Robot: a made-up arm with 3 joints.
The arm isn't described. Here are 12 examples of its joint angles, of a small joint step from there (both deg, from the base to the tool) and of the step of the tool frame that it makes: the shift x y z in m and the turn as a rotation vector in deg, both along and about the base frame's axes.
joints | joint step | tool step
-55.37 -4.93 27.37 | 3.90 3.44 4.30 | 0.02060 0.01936 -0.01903 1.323 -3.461 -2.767
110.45 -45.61 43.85 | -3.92 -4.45 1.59 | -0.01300 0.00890 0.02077 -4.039 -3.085 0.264
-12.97 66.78 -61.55 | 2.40 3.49 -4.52 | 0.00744 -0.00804 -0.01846 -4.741 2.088 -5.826
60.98 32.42 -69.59 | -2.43 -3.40 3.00 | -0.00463 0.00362 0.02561 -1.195 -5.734 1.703
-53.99 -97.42 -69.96 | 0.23 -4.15 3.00 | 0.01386 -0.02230 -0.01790 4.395 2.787 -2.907
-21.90 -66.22 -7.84 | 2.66 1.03 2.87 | 0.00403 0.00579 -0.00210 0.293 -0.760 -4.807
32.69 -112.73 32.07 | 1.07 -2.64 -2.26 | -0.01986 -0.00189 -0.01356 1.474 -2.074 0.158
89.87 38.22 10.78 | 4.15 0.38 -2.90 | -0.00098 -0.01796 -0.00520 3.025 2.876 -5.036
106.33 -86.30 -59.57 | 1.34 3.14 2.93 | 0.02167 -0.01220 0.00292 1.089 3.817 -1.892
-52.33 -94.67 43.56 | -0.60 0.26 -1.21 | -0.00201 0.00245 0.00058 -0.788 -0.338 1.678
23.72 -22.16 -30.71 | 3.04 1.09 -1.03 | 0.01284 -0.00690 -0.00516 0.192 2.307 -2.118
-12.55 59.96 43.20 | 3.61 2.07 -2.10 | 0.00562 -0.00679 -0.00730 -2.125 1.973 -4.901
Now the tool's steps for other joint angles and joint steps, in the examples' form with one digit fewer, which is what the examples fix.
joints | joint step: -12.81 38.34 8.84 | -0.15 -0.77 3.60
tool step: 0.0027 0.0002 0.0022 1.97 -2.58 2.32
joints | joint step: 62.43 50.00 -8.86 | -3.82 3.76 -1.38
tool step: -0.0252 0.0219 -0.0181 -1.36 3.16 4.67
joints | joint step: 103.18 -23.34 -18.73 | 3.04 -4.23 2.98
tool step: -0.0325 -0.0137 0.0122 -3.96 -1.02 -6.04
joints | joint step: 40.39 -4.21 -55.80 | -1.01 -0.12 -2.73
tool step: -0.0020 0.0035 0.0041 1.46 1.83 1.26
